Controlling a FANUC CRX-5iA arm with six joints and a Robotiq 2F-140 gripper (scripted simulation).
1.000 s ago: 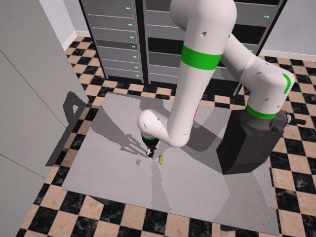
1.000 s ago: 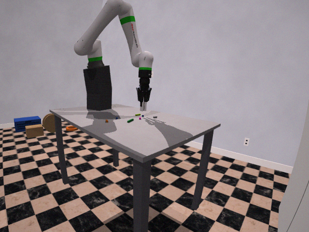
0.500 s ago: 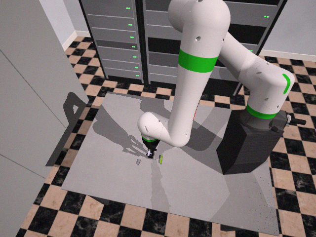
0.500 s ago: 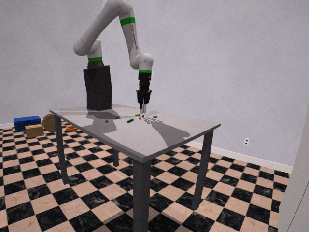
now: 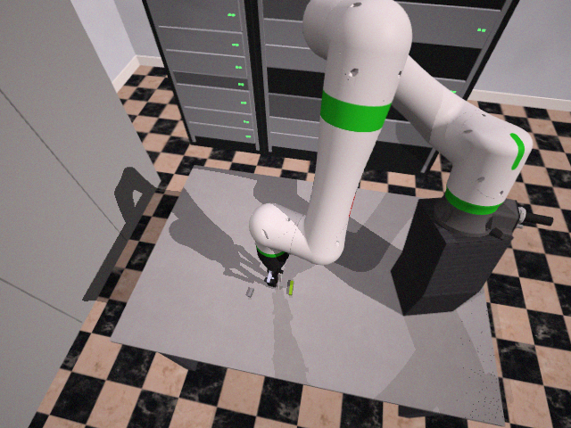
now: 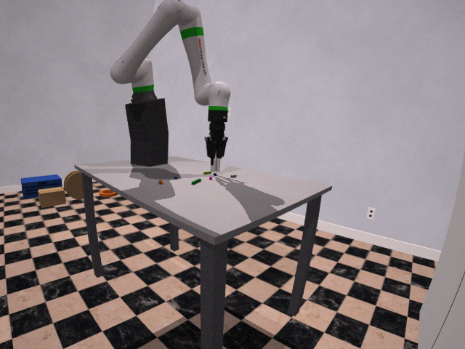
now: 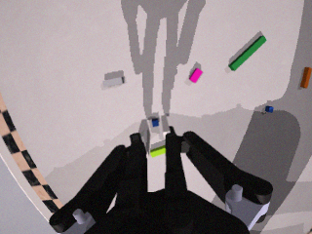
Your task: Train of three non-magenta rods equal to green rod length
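Right now the lime rod is 50 mm below my hand, 50 mm behind it and 10 mm to the right of it. The rest, counted from my hand: magenta rod 70 mm to the right, 70 mm ahead, 50 mm below; then grey rod 70 mm ahead, 60 mm to the left, 50 mm below; then green rod 160 mm to the right, 100 mm ahead, 50 mm below.
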